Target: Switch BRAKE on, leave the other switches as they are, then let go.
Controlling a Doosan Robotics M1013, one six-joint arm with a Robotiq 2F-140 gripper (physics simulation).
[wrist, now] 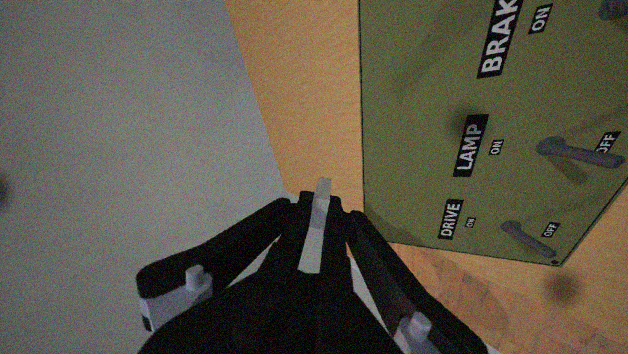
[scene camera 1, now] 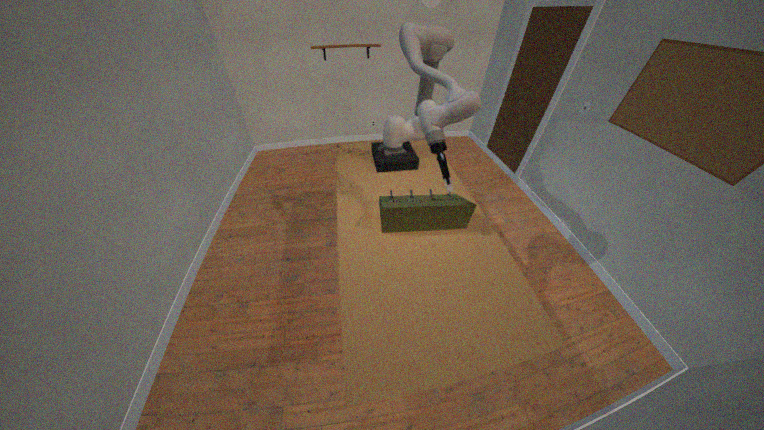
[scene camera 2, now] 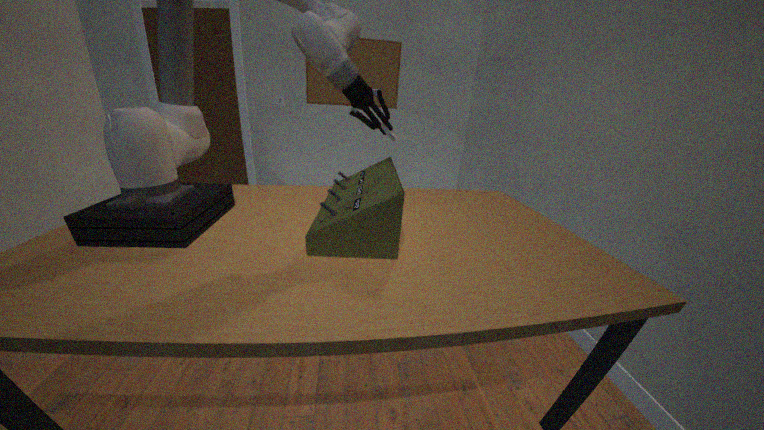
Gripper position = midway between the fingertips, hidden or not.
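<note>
You'd see my gripper [scene camera 2: 394,139] here, and there's another look at my gripper [wrist: 323,189] too.
</note>
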